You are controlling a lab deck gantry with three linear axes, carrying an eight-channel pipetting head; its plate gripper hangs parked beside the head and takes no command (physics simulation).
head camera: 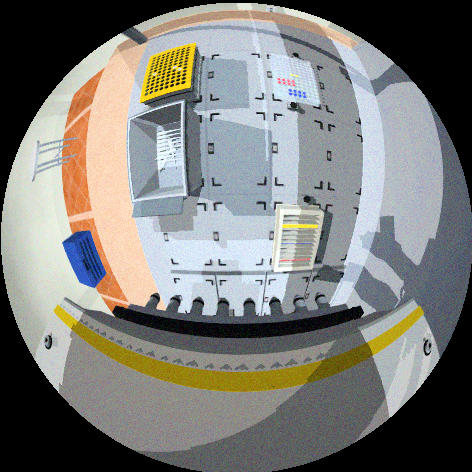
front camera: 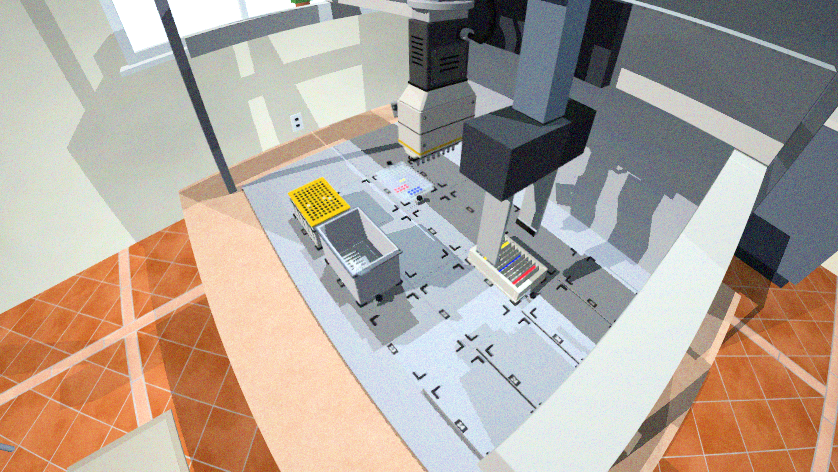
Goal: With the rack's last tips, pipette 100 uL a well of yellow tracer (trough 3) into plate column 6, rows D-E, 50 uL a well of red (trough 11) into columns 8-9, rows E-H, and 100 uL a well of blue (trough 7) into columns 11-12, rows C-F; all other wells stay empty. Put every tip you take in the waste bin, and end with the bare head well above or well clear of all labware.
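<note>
The pipetting head hangs high over the deck; its nozzles show no tips. The clear plate holds two yellow wells, a red block and a blue block of wells. The yellow tip rack has a few pale spots among dark holes; I cannot tell whether they are tips. The grey waste bin holds a pile of white tips. The trough rack shows yellow, blue and red strips. The parked plate gripper has its fingers apart, nothing between them.
The gripper's dark block hangs between the front camera and the deck's back, and one finger covers part of the trough rack. A dark post stands at the deck's left corner. A blue crate is beyond the table's left edge.
</note>
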